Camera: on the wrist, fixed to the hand. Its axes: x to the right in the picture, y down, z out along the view.
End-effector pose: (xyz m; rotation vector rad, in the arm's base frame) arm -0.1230 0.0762 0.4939 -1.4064 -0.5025 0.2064
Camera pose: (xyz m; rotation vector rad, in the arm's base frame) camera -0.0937 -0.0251 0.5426 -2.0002 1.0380 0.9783
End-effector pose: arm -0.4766 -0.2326 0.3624 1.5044 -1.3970 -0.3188
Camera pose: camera -0.3687 -0.1899 0.3571 -0.1152 -1.5264 0.5515
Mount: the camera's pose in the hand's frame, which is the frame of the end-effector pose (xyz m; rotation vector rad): -0.0072 -0.0598 -0.0993 -0.4983 0.4473 1.5072
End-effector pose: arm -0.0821 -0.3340 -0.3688 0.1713 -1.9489 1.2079
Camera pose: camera 0.0087 -0.2886 -0.3123 -1.9206 -1.7358 1.2871
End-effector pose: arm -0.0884 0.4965 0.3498 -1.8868 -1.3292 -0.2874
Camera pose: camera -0.1190 0.4291 0.4393 -2.4689 0.6628 -0.2020
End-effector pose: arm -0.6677 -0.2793 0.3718 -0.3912 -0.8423 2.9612
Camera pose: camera -0.6377 -0.1782 0.3232 1.0702 0.7125 -1.3326
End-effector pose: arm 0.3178 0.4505 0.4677 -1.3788 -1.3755 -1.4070
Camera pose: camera 0.2415 0.3631 0.4631 -1.6068 0.4401 -0.8195
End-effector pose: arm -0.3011 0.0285 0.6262 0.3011 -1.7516 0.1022
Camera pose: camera -0.1901 -0.0047 0.6336 -1.3387 -1.1503 0.7230
